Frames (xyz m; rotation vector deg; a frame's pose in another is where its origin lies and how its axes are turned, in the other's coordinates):
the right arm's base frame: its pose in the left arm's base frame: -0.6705 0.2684 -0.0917 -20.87 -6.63 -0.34
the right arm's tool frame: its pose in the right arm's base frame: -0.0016 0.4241 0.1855 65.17 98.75 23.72
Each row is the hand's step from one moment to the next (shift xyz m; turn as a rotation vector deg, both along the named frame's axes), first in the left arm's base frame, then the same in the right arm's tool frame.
Working: the left arm's base frame: its pose in the right arm's tool frame: -0.4765 -0.2014 0.8577 -48.03 -92.41 -8.52

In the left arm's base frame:
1: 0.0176 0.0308 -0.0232 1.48 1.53 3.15
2: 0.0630 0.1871 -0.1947 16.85 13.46 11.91
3: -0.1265 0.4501 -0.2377 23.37 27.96 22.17
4: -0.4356 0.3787 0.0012 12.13 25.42 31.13
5: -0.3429 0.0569 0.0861 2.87 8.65 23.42
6: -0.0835 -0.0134 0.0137 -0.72 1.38 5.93
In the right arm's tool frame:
1: 0.0371 0.0175 0.0106 -1.63 3.43 0.03
2: 0.2683 0.0590 0.0376 -1.50 23.40 7.56
3: 0.4549 0.1459 -0.2164 -1.20 42.24 5.82
4: 0.2154 0.0892 -0.5280 -10.10 40.36 -5.60
5: -0.0410 -0.0597 -0.3507 -13.84 20.06 -6.14
6: -0.0201 -0.0383 -0.0740 -4.00 3.87 -2.57

